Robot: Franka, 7 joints.
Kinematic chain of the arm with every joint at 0, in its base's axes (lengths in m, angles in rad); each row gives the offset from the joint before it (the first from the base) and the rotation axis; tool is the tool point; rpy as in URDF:
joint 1: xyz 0 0 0.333 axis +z
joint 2: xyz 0 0 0 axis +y
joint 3: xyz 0 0 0.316 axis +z
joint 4: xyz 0.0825 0 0 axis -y
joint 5: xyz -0.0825 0 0.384 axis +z
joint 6: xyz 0 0 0 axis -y
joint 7: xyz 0.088 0 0 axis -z
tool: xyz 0 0 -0.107 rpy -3.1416 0 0
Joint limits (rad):
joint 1: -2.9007..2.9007
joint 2: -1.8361..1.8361
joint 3: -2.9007..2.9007
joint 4: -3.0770..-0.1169
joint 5: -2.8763..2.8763
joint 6: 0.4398..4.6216
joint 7: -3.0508..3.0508
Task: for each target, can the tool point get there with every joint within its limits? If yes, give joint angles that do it. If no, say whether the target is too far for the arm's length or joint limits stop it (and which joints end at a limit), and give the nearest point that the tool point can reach.
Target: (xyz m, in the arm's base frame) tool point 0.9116 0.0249 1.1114
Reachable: no: too far | nearest point 0.6523 0.0178 0.8900 | short by 0.341 m
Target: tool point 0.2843 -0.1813 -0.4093
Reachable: no: joint limits stop it (at a limit: joint 2) | nearest point 0.2803 -0.1788 -0.3585 | short by 0.051 m
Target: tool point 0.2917 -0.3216 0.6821
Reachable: yes | joints 0.4123 -0.9729 -0.8963 -2.1637 1.0929 2.2137 0.3293
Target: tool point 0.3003 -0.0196 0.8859
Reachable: yes | joints 1.0592 -0.6527 -0.2903 -1.7297 1.3719 3.8820 1.2409
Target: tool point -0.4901 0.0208 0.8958
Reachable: yes | joints -1.8866 0.8946 -2.2127 -1.4465 -0.3231 2.3989 2.0967
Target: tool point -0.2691 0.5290 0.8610
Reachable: yes | joints 2.3234 0.9454 -1.5124 -0.5209 -2.2110 1.2451 0.6886
